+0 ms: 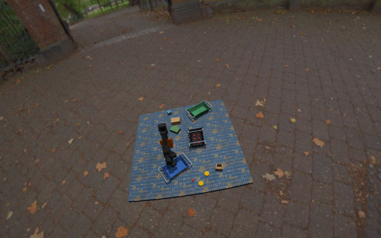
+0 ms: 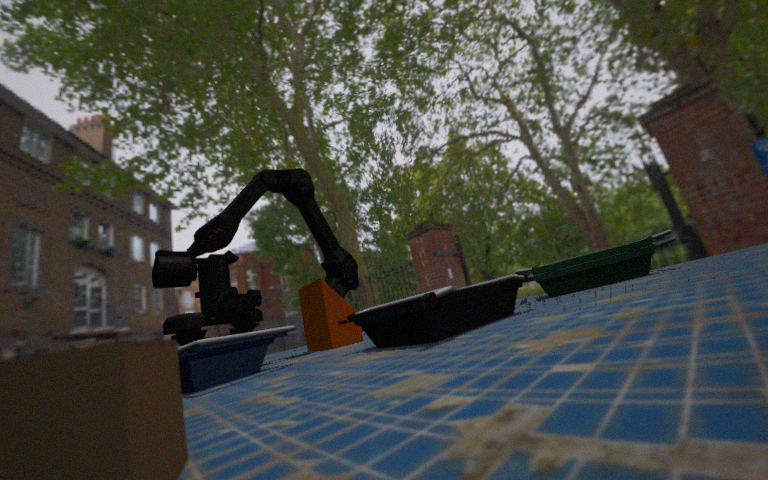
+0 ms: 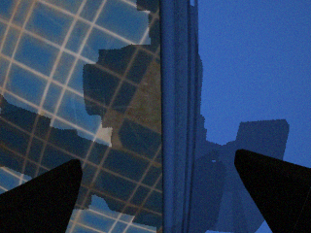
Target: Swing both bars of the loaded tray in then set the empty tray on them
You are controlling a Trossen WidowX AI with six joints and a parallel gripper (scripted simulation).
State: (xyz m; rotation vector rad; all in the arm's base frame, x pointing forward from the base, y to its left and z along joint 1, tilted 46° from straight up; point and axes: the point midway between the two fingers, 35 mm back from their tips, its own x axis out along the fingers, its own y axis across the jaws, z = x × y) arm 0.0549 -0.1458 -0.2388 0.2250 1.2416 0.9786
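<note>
Right now my gripper tip is 4 cm short of the blue tray, 7 cm to the left of it and 3 cm below it. Round my gripper tip: small brown box 50 cm ahead, 15 cm to the right; red dot 21 cm ahead, 23 cm to the right, 1 cm below; green block 6 cm ahead, 48 cm to the left.
</note>
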